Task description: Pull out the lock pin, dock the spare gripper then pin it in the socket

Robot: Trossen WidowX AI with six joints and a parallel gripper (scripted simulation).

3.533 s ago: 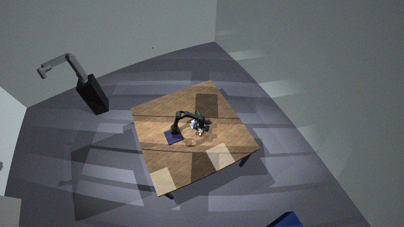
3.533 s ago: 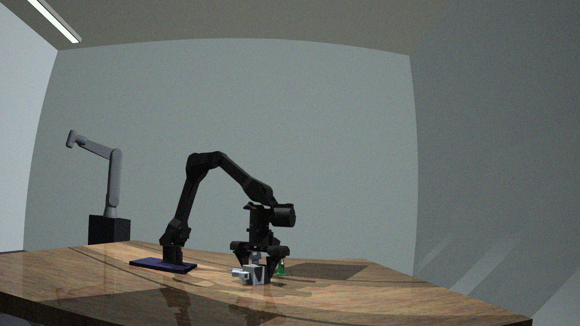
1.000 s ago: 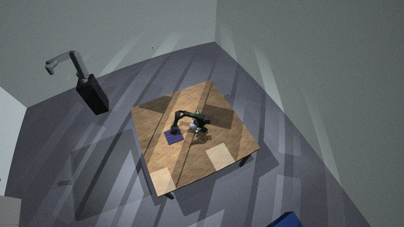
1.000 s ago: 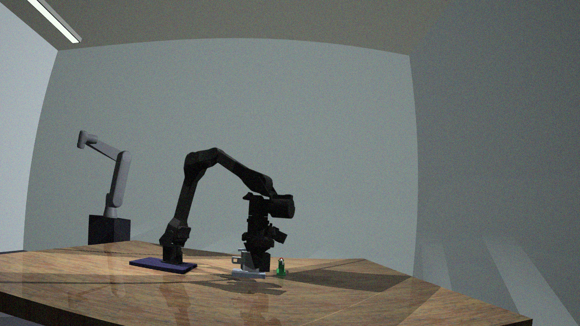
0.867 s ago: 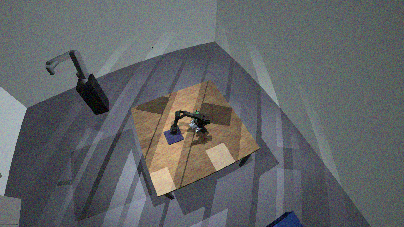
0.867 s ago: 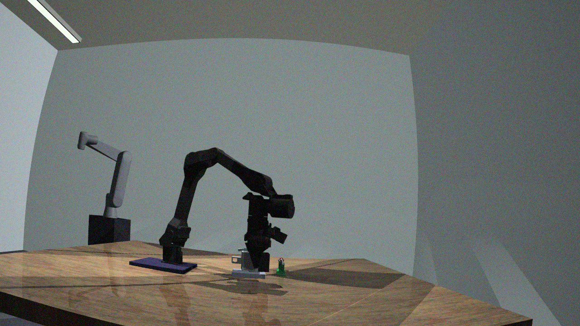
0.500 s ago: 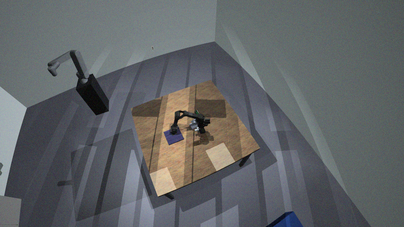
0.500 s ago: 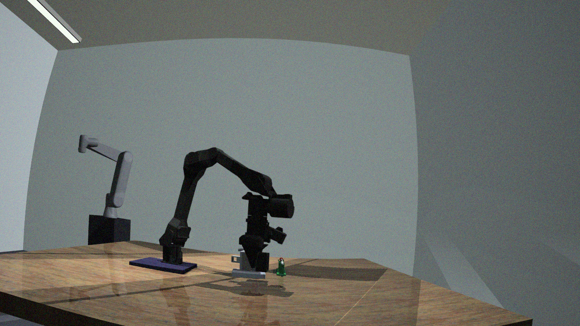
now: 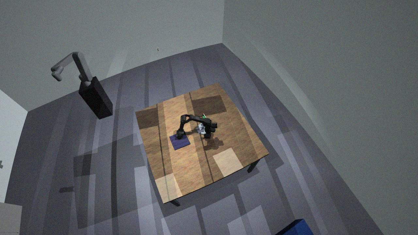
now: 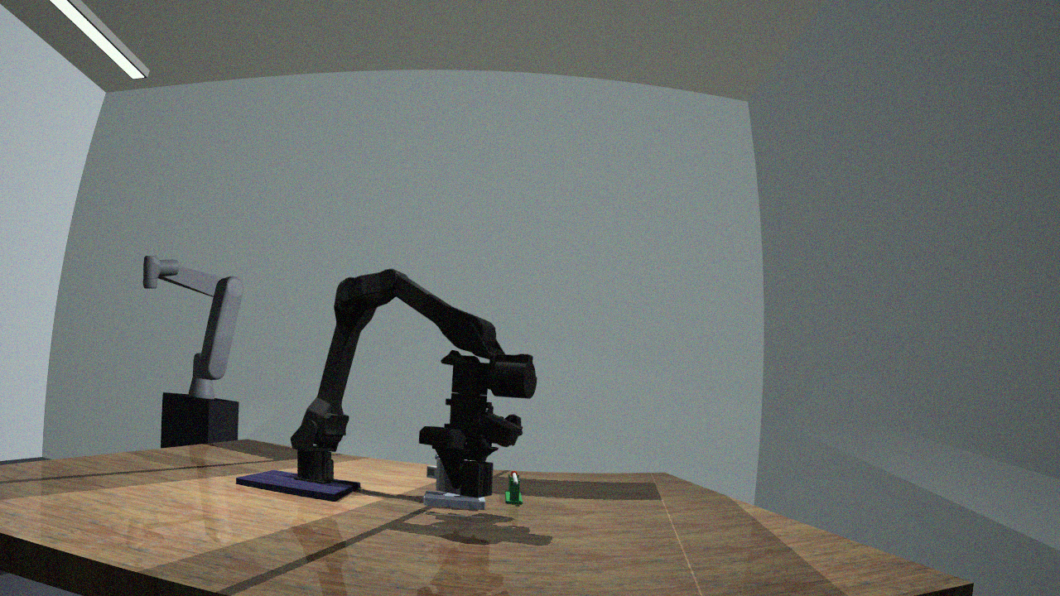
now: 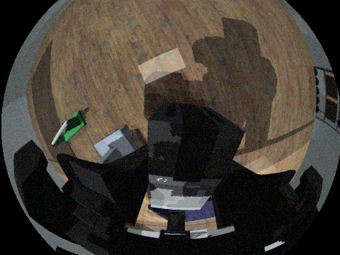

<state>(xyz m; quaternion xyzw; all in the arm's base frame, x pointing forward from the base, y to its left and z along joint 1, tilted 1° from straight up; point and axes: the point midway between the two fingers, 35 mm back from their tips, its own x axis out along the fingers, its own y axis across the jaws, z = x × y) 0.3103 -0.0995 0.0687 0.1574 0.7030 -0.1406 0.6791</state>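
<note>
The grey mount is 120 mm to the left of my gripper tip and 30 mm behind it. Round my gripper tip: green pin cradle 240 mm to the left, 70 mm ahead, 30 mm below; then spare gripper 20 mm above, 10 mm to the left, 10 mm behind.
</note>
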